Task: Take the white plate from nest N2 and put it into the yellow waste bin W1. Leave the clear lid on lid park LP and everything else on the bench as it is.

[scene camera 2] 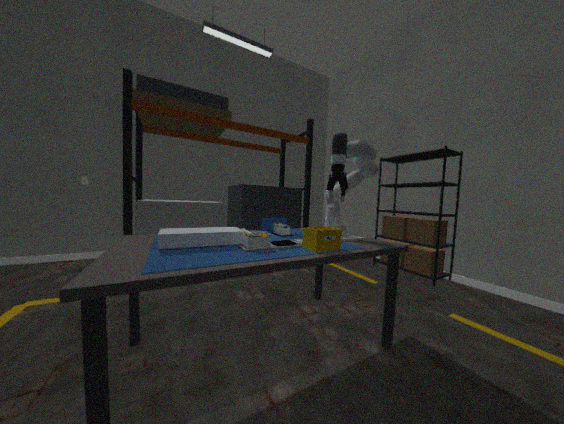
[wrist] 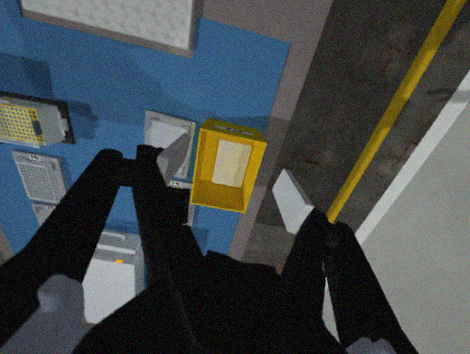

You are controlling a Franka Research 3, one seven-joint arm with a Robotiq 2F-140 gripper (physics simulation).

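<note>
The yellow bin W1 [scene camera 2: 315,240] [wrist: 201,172] stands on the blue mat near the table edge. In the wrist view a pale rectangular plate [wrist: 232,162] lies flat inside it; its wells cannot be made out. My gripper [scene camera 2: 337,191] [wrist: 234,164] is open and empty, high above the table, with its fingertips on either side of the bin in the wrist view. A grey nest [wrist: 45,209], whose label looks like N2, is mostly hidden by the left finger. A grey frame with a smooth pale panel [wrist: 167,132], perhaps the clear lid on LP, lies left of the bin, partly covered by the left fingertip.
A gridded plate [wrist: 42,177] sits in another nest. A yellow-topped rack [wrist: 20,121] stands on a dark base. A long white box [scene camera 2: 200,237] [wrist: 115,17] lies across the mat [scene camera 2: 200,260] [wrist: 240,75]. A grey and white device [wrist: 110,285] is partly hidden by the fingers.
</note>
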